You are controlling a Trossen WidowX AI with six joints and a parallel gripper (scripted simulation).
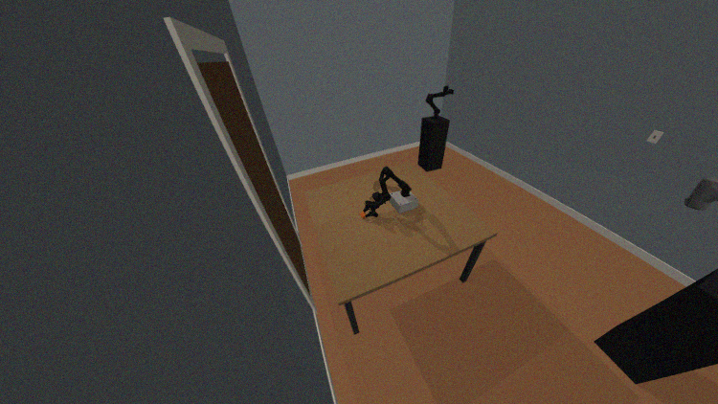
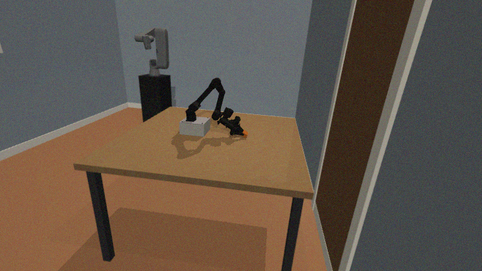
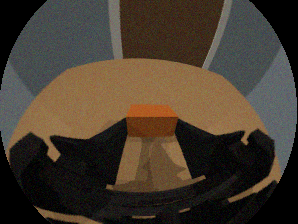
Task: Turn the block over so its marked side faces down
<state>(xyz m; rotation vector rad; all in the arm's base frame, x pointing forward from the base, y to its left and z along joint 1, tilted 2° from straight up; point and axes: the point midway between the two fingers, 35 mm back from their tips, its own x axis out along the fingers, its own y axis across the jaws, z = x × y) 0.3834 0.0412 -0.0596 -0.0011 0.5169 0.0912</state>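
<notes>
Right now my gripper tip is 10 mm above the orange block.
</notes>
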